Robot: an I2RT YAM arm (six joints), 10 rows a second.
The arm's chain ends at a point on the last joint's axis. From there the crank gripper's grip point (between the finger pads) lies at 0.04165 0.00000 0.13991 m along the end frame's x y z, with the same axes.
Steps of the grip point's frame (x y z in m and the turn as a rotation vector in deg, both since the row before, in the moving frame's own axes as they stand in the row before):
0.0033, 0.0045, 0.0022, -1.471, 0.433, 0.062
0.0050, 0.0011, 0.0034, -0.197, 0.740, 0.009
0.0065, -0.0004, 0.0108, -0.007, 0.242, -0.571
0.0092, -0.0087, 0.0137, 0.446, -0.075, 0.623
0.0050, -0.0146, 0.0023, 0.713, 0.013, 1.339
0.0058, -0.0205, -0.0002, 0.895, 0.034, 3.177
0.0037, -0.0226, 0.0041, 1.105, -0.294, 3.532
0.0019, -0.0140, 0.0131, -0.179, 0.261, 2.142
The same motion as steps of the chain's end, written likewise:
0.0022, 0.0009, 0.0026, -1.471, 0.433, 0.062
0.0032, 0.0006, 0.0040, -0.197, 0.740, 0.009
0.0059, 0.0000, 0.0110, -0.007, 0.242, -0.571
0.0094, -0.0081, 0.0136, 0.446, -0.075, 0.623
0.0050, -0.0138, 0.0023, 0.713, 0.013, 1.339
0.0057, -0.0206, -0.0002, 0.895, 0.034, 3.177
0.0044, -0.0224, 0.0039, 1.105, -0.294, 3.532
0.0013, -0.0160, 0.0133, -0.179, 0.261, 2.142

